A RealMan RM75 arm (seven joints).
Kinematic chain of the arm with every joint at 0, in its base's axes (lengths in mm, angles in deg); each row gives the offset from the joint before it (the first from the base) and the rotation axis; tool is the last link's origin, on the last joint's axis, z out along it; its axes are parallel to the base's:
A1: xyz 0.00 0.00 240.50 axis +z
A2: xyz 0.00 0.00 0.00 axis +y
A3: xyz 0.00 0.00 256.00 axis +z
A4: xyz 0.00 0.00 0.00 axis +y
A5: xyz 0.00 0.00 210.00 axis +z
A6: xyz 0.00 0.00 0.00 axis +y
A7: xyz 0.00 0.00 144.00 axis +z
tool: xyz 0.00 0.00 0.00
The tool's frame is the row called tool.
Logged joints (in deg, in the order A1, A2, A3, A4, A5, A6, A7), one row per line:
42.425 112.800 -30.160 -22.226 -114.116 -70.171 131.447
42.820 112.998 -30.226 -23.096 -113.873 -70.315 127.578
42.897 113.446 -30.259 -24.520 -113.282 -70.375 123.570
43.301 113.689 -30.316 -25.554 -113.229 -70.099 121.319
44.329 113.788 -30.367 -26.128 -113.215 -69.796 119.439
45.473 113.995 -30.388 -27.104 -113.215 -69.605 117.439
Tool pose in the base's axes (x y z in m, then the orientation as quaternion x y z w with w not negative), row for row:
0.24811 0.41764 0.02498 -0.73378 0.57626 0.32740 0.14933
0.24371 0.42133 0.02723 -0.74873 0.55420 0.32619 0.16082
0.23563 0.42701 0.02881 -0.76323 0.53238 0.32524 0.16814
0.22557 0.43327 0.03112 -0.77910 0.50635 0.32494 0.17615
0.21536 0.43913 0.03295 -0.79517 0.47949 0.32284 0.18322
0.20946 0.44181 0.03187 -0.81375 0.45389 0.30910 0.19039
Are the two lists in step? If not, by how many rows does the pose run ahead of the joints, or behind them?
The pose runs 2 rows ahead of the joints: the pose in row i belongs to the joints in row i + 2.
